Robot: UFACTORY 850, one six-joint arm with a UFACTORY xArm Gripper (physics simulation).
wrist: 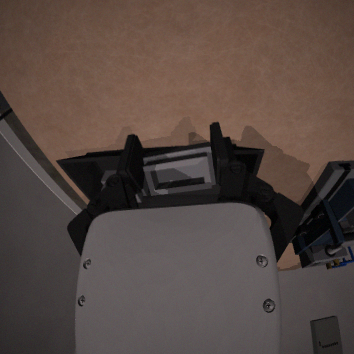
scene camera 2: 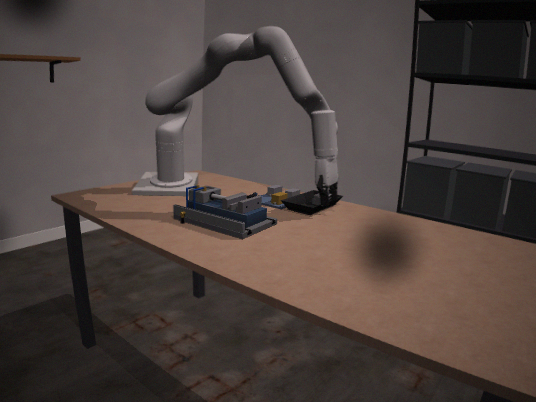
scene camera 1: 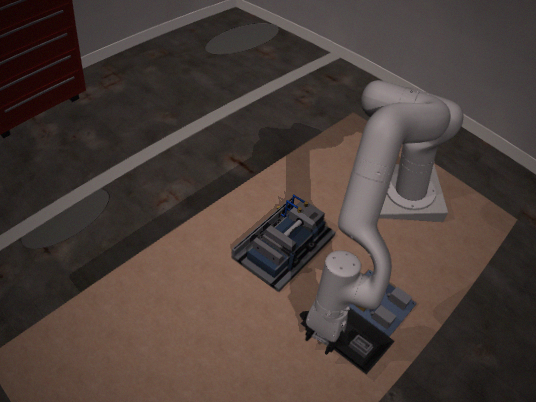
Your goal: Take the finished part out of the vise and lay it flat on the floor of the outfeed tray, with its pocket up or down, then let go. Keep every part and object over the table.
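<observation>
My gripper [scene camera 1: 318,342] [scene camera 2: 327,192] [wrist: 174,139] points down at one end of the black outfeed tray [scene camera 1: 379,336] [scene camera 2: 301,206] [wrist: 82,169] and is shut on the finished part [wrist: 180,172]. The part is a grey block; its rectangular pocket faces the wrist camera. Whether its underside touches the tray floor is hidden. A second grey part [scene camera 1: 361,345] lies in the tray with its pocket up, beside the gripper. The blue and grey vise [scene camera 1: 265,261] [scene camera 2: 256,216] [wrist: 320,235] stands apart from the tray, and no part shows between its jaws.
A blue plate [scene camera 1: 395,320] with grey blocks [scene camera 1: 400,297] lies beside the tray, toward the arm's base. A yellow block [scene camera 2: 279,198] stands there too. Blue tubing [scene camera 1: 295,199] rises at the vise's far end. The tray sits near the table's edge.
</observation>
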